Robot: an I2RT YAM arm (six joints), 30 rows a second.
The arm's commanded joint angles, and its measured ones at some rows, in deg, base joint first. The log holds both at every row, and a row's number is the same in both.
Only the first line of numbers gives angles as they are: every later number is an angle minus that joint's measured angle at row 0.
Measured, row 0:
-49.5, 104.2, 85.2, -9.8, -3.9, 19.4
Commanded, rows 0 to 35:
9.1, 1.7, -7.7, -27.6, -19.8, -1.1
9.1, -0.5, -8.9, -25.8, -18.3, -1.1
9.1, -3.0, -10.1, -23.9, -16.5, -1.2
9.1, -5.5, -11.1, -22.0, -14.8, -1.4
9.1, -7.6, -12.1, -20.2, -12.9, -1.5
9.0, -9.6, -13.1, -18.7, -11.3, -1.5
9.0, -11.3, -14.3, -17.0, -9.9, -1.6
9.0, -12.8, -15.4, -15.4, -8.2, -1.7
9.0, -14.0, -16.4, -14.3, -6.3, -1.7
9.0, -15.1, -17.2, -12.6, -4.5, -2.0
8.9, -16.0, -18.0, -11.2, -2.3, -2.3
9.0, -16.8, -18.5, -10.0, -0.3, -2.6
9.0, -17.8, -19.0, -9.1, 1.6, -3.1
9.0, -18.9, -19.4, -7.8, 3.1, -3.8
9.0, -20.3, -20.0, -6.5, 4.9, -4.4
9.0, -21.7, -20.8, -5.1, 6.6, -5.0
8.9, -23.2, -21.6, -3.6, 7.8, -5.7
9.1, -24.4, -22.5, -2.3, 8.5, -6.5
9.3, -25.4, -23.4, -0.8, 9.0, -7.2
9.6, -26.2, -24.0, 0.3, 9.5, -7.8
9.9, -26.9, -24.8, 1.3, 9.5, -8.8
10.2, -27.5, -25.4, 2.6, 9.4, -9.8
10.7, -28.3, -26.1, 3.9, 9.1, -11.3
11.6, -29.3, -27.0, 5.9, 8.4, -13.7
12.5, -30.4, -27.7, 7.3, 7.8, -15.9
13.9, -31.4, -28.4, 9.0, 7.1, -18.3
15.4, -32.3, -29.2, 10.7, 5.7, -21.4
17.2, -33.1, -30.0, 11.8, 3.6, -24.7
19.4, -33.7, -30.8, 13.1, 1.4, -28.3
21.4, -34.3, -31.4, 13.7, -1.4, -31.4
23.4, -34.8, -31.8, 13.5, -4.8, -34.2
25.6, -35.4, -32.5, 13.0, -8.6, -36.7
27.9, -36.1, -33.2, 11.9, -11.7, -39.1
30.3, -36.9, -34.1, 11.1, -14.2, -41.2
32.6, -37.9, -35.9, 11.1, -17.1, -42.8
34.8, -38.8, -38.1, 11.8, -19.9, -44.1
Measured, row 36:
30.7, -36.3, -34.5, 11.2, -8.6, -34.6
